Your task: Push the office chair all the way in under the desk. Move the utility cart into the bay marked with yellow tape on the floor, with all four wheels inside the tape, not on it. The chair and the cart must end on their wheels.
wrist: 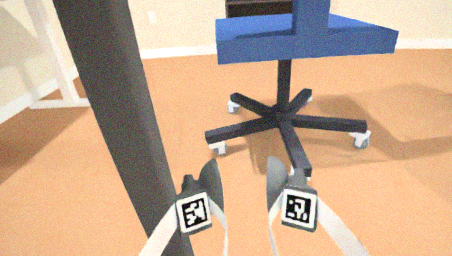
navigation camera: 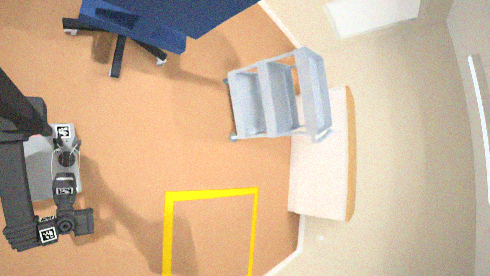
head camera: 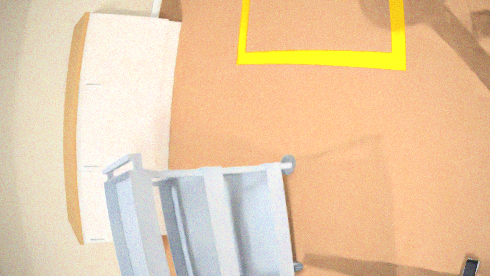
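Pixels of known places: gripper, fingertip midpoint: [wrist: 242,176] [navigation camera: 68,135]; robot's base at its link origin: [navigation camera: 66,157].
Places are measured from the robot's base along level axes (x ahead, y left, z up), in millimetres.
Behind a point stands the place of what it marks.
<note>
The grey utility cart [head camera: 215,215] {x 1233, y 188, z 517 mm} [navigation camera: 277,97] {x 1433, y 331, z 472 mm} stands upright in front of a white cabinet, outside the yellow tape. The yellow tape outline [head camera: 320,58] {x 1047, y -472, z 1 mm} [navigation camera: 210,194] {x 981, y -465, z 1 mm} lies on the floor; part of it is cut off in both views. The blue office chair [navigation camera: 150,22] {x 290, y 524, z 576 mm} [wrist: 260,49] {x 158, y 539, z 441 mm} is upright on its casters, its back towards the wrist camera; one black chair leg [head camera: 470,266] {x 269, y 455, z 107 mm} shows at the head view's lower right. White desk legs [wrist: 60,60] {x -833, y 1472, z 305 mm} show at the wrist view's left, apart from the chair. My gripper [wrist: 242,176] {x 17, y 94, z 455 mm} [navigation camera: 67,145] {x 17, y 94, z 455 mm} is open and empty, short of the chair's base.
The white cabinet [head camera: 125,100] {x 2478, y -521, z 445 mm} [navigation camera: 320,170] {x 2472, y -551, z 496 mm} with a wooden top edge stands against the wall beside the cart. A dark shelf unit [wrist: 257,2] {x 542, y 1952, z 468 mm} stands behind the chair. A dark post [wrist: 112,100] crosses the wrist view's left side. A white panel [navigation camera: 375,16] {x 3091, y 1644, z 1426 mm} is on the wall.
</note>
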